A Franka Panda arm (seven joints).
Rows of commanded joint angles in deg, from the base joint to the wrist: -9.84, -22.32, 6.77, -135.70, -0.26, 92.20, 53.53; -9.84, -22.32, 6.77, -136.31, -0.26, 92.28, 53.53; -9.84, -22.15, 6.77, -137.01, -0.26, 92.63, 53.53; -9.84, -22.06, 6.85, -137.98, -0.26, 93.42, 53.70; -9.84, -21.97, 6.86, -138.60, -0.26, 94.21, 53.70; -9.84, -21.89, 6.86, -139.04, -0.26, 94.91, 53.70; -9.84, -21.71, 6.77, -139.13, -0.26, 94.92, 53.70; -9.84, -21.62, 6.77, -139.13, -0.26, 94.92, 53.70; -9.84, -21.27, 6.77, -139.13, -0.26, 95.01, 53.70; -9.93, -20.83, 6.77, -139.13, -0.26, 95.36, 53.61; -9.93, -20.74, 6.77, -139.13, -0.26, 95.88, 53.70
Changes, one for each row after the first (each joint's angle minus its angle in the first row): 0.00, 0.00, 0.00, -0.61, 0.00, 0.08, 0.00; 0.00, 0.17, 0.00, -1.31, 0.00, 0.43, 0.00; 0.00, 0.26, 0.08, -2.28, 0.00, 1.22, 0.17; 0.00, 0.35, 0.09, -2.90, 0.00, 2.01, 0.17; 0.00, 0.43, 0.09, -3.34, 0.00, 2.71, 0.17; 0.00, 0.61, 0.00, -3.43, 0.00, 2.72, 0.17; 0.00, 0.70, 0.00, -3.43, 0.00, 2.72, 0.17; 0.00, 1.05, 0.00, -3.43, 0.00, 2.81, 0.17; -0.09, 1.49, 0.00, -3.43, 0.00, 3.16, 0.08; -0.09, 1.58, 0.00, -3.43, 0.00, 3.68, 0.17
